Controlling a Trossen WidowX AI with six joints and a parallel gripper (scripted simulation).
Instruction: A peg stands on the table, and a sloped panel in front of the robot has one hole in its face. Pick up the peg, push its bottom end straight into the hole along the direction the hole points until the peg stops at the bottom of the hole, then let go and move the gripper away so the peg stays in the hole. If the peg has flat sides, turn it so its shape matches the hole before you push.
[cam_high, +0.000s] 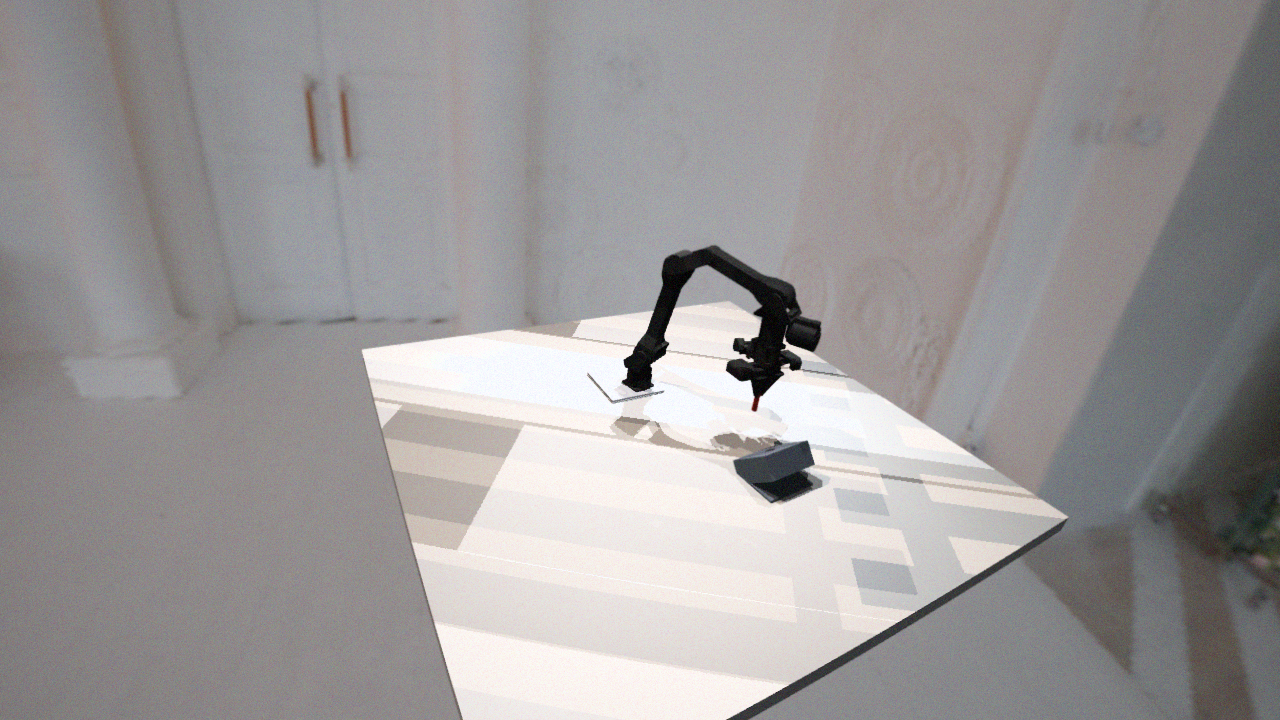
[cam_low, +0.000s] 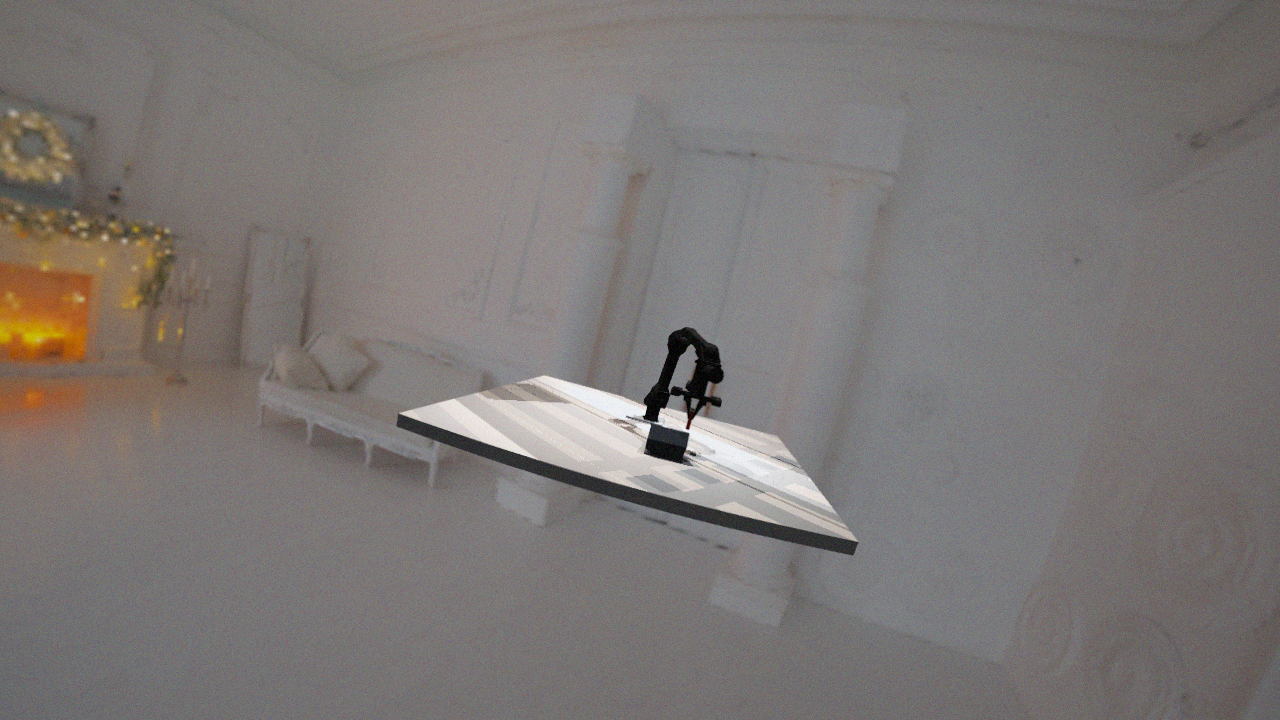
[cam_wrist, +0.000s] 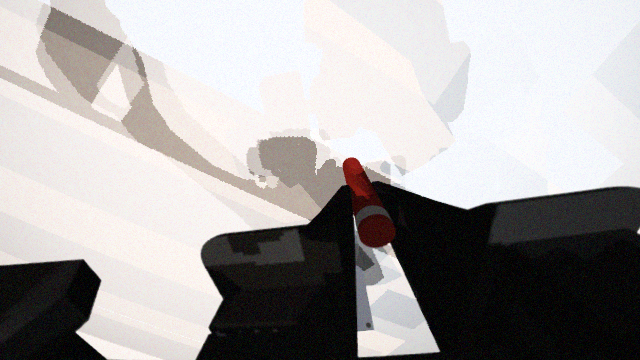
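Now: gripper tip 140 mm short of the grey sloped panel, 90 mm to the left of it and 70 mm above it. The rest, counted from my gripper tip: red round peg 20 mm above.
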